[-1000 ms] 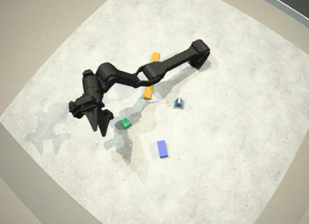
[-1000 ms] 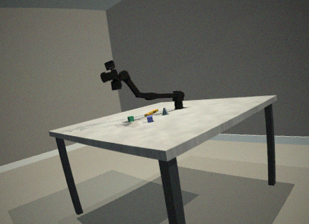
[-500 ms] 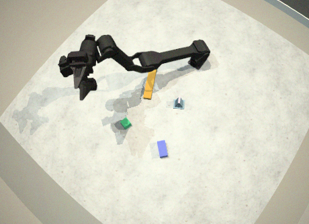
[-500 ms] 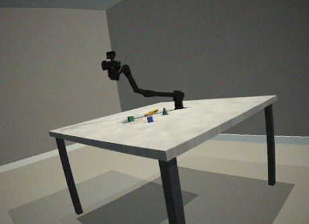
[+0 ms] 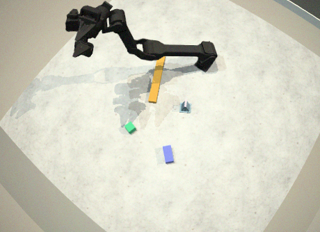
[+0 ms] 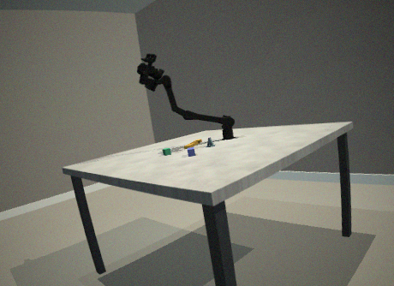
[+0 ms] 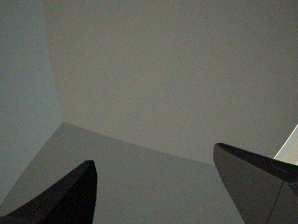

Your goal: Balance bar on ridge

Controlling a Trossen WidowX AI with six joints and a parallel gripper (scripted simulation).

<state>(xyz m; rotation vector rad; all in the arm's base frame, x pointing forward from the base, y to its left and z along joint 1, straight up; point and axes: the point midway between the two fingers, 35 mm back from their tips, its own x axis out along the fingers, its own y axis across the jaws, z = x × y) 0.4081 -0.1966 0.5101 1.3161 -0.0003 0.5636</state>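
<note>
Now: gripper tip 250 mm past the orange bar, 60 mm to the right of it and 510 mm above it. From my gripper tip the other things lie so: ridge 210 mm behind, 240 mm to the left, 470 mm below; then blue block 310 mm to the left, 500 mm below; then green cube 120 mm to the left, 500 mm below.
</note>
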